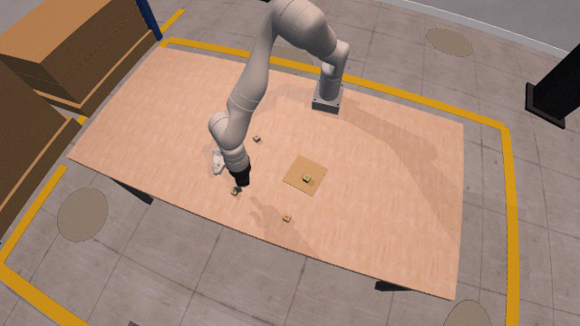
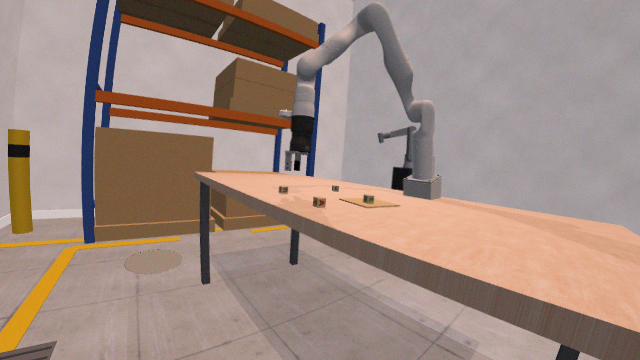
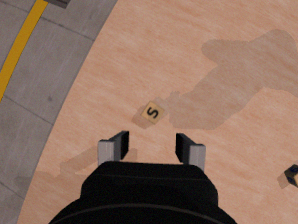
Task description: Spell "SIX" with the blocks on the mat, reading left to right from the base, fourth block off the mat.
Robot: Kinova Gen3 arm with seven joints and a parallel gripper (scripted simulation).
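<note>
My hand is 200 mm past the tan mat, 180 mm to the right of it and 100 mm above it. From my hand the other things lie so: block 210 mm to the left, 90 mm below.
</note>
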